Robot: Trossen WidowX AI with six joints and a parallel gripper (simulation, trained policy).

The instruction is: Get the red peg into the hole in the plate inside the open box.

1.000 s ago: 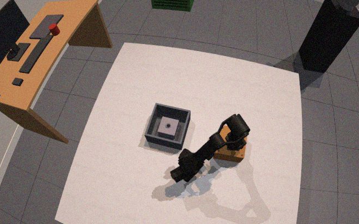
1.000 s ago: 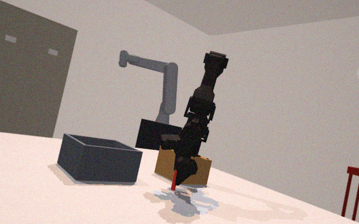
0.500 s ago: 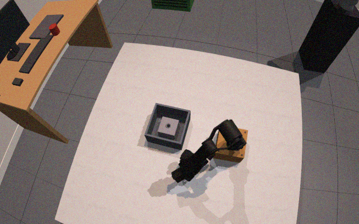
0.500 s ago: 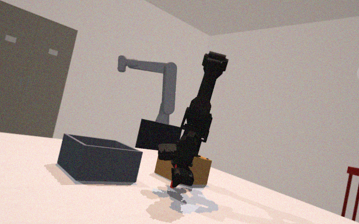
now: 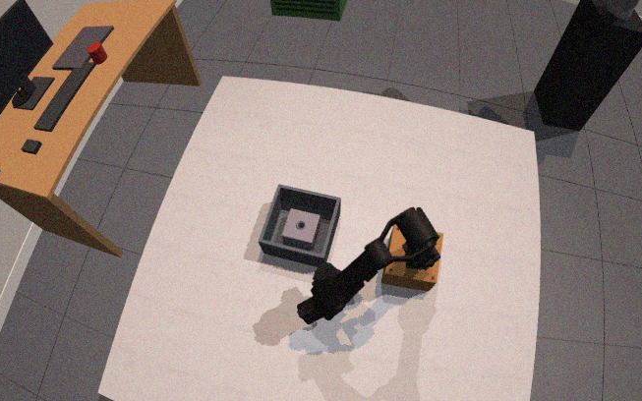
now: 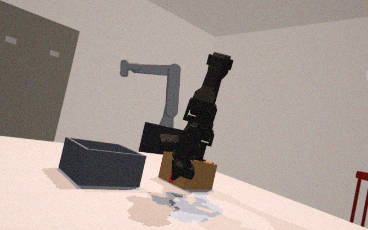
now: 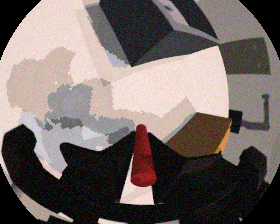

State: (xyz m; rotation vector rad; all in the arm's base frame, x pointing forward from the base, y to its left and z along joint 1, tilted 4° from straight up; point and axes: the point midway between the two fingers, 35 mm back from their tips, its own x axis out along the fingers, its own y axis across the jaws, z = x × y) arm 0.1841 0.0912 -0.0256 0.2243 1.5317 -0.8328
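Now: the light grey plate 160 mm ahead of my gripper tip and 160 mm to the right of it. From my gripper tip the other things lie so: dark grey box 160 mm ahead, 160 mm to the right, 20 mm below; then red peg 10 mm ahead, 10 mm to the left, 20 mm above.
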